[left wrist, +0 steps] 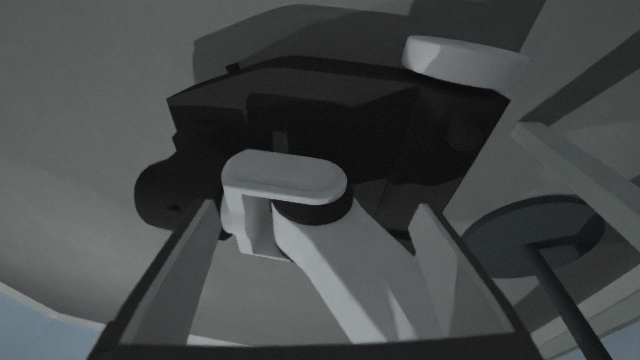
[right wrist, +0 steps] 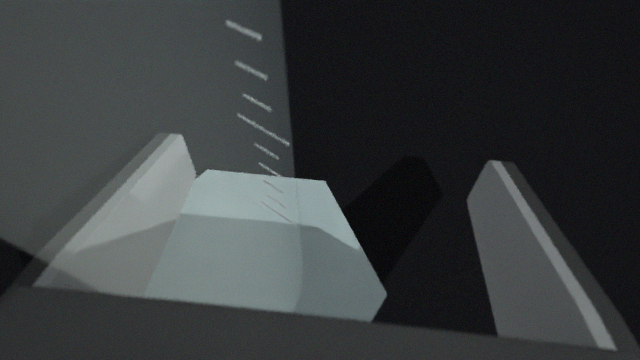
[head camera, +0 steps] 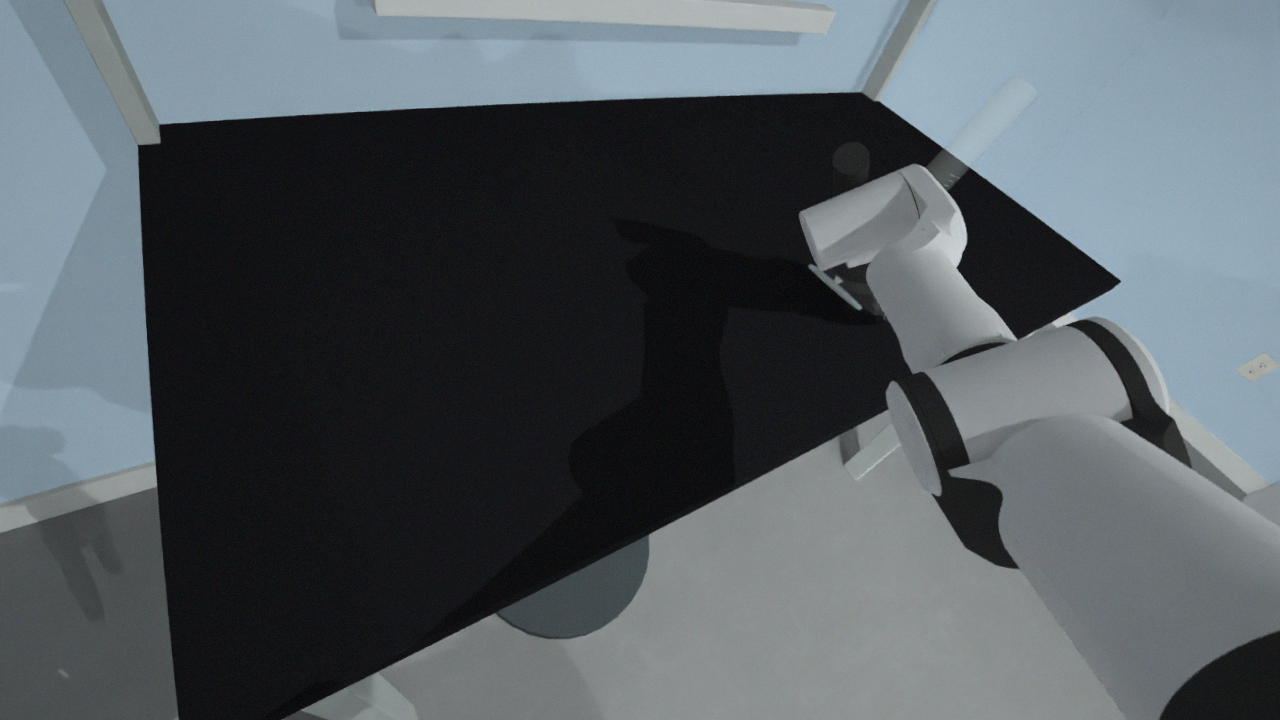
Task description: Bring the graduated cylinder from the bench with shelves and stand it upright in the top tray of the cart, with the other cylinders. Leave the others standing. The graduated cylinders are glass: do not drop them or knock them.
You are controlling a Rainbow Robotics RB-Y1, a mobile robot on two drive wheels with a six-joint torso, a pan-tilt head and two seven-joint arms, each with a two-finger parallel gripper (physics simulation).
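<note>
The clear graduated cylinder (head camera: pixel 989 125) (right wrist: pixel 150 75) has white marks on its tube. In the head view its upper part rises past my right wrist, and the arm hides its foot. In the right wrist view the tube fills the upper left and overlaps the finger at the left; its pale six-sided foot (right wrist: pixel 240 260) shows between the fingers, on the black bench top (head camera: pixel 402 313) (right wrist: pixel 450 75). My right gripper (right wrist: pixel 330 167) is open around this space, with nothing clamped. My left gripper (left wrist: pixel 318 214) is open and empty, away from the bench top. The cart and its cylinders do not show.
A faint, round-topped clear object (head camera: pixel 850 161) stands behind my right wrist. A pale shelf edge (head camera: pixel 599 13) runs above the bench's back, between uprights. A round dark stool (head camera: pixel 581 595) (left wrist: pixel 530 225) sits partly under the front edge. The robot's wheeled base (left wrist: pixel 325 120) shows in the left wrist view.
</note>
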